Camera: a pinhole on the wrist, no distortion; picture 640 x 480 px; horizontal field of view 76.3 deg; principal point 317.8 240.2 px. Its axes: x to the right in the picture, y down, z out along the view. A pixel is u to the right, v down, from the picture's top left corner.
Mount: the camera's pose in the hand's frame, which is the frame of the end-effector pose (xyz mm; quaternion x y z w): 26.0 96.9 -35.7 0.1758 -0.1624 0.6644 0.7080
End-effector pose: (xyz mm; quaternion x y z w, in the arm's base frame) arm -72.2 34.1 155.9 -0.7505 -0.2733 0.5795 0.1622
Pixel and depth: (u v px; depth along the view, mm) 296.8 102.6 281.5
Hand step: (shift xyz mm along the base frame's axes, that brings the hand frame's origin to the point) -185.1 98.9 -121.5
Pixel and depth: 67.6 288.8 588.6
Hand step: -428.0 330.3 238.3
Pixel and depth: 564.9 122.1 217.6
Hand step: -165.3 -44.0 -197.3
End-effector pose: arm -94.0 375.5 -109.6 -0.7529 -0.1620 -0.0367 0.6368
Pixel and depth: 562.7 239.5 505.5
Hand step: 0.0 528.3 -213.9
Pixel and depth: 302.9 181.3 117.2
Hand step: 41.7 67.0 -36.6
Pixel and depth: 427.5 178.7 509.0
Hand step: 28.6 487.6 -37.4
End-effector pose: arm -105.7 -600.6 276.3 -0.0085 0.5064 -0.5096 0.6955
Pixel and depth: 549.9 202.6 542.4
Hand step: 495.5 -310.5 156.6
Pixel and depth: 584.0 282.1 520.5
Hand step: 528.0 -216.1 203.5
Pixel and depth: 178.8 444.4 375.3
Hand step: 52.8 -88.4 331.1
